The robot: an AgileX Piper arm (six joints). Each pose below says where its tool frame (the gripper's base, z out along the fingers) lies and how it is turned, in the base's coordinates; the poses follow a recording.
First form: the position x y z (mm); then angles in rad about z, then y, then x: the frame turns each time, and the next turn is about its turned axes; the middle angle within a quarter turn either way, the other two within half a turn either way.
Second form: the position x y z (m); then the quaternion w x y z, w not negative. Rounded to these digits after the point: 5 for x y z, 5 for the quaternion.
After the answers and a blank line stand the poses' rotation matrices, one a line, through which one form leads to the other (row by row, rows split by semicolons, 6 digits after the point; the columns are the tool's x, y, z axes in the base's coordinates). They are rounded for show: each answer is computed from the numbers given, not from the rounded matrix.
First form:
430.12, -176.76, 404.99, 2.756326, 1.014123, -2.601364
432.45, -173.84, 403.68, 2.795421, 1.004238, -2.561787
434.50, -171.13, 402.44, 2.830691, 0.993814, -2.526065
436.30, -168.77, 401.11, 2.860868, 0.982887, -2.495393
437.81, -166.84, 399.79, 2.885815, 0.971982, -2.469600
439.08, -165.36, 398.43, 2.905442, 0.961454, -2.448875
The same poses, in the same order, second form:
0.43012, -0.17676, 0.40499, 0.41469, 0.28847, 0.80209, -0.31855
0.43245, -0.17384, 0.40368, 0.41116, 0.28019, 0.80374, -0.32626
0.43450, -0.17113, 0.40244, 0.40760, 0.27237, 0.80530, -0.33342
0.43630, -0.16877, 0.40111, 0.40392, 0.26532, 0.80685, -0.33978
0.43781, -0.16684, 0.39979, 0.40018, 0.25921, 0.80831, -0.34539
0.43908, -0.16536, 0.39843, 0.39648, 0.25414, 0.80971, -0.35014

-0.489635 0.726956 0.481449; 0.198563 0.630622 -0.750259; -0.849018 -0.271755 -0.453121
-0.504892 0.718685 0.478097; 0.182112 0.630098 -0.754858; -0.843753 -0.294054 -0.449013
-0.519345 0.710489 0.474853; 0.166877 0.629287 -0.759045; -0.838113 -0.314964 -0.445382
-0.532912 0.702634 0.471498; 0.153659 0.628307 -0.762640; -0.832102 -0.333970 -0.442798
-0.545326 0.695489 0.467884; 0.142606 0.627025 -0.765835; -0.826005 -0.350907 -0.441113
-0.556444 0.689195 0.464091; 0.133903 0.625632 -0.768541; -0.820025 -0.365506 -0.440414

